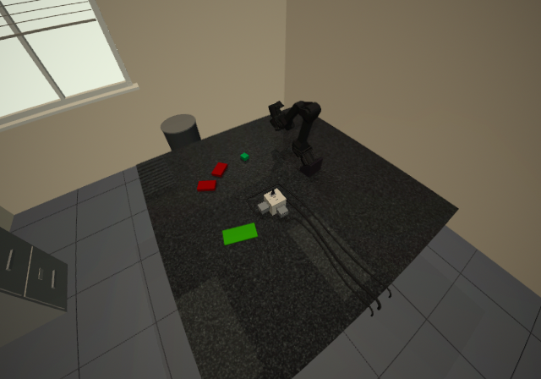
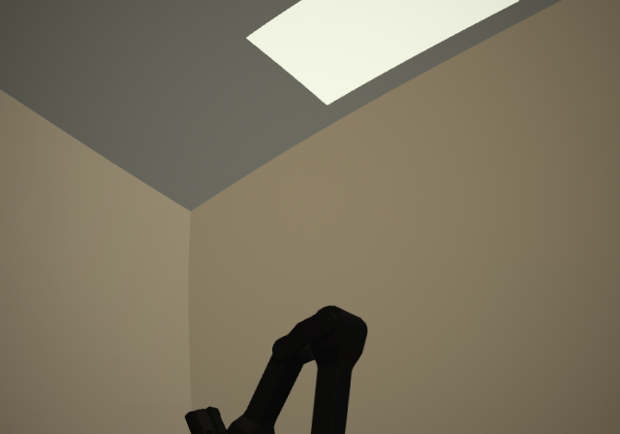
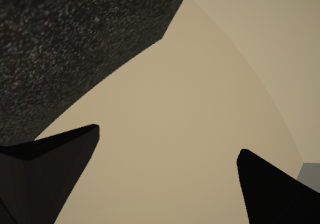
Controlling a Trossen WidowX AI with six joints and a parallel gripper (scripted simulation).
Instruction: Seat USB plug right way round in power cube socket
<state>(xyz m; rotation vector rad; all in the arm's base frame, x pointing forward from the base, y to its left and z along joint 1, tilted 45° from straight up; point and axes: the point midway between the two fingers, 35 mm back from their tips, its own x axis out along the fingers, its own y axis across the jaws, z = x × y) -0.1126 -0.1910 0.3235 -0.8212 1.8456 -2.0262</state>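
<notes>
Now: gripper tip 46 cm to the right of the dark USB plug, 44 cm short of it and 6 cm above it. Also, from my gripper tip: green cube 38 cm ahead, 14 cm below, 8 cm to the left; then green flat pad 65 cm ahead, 51 cm to the left, 15 cm below.
</notes>
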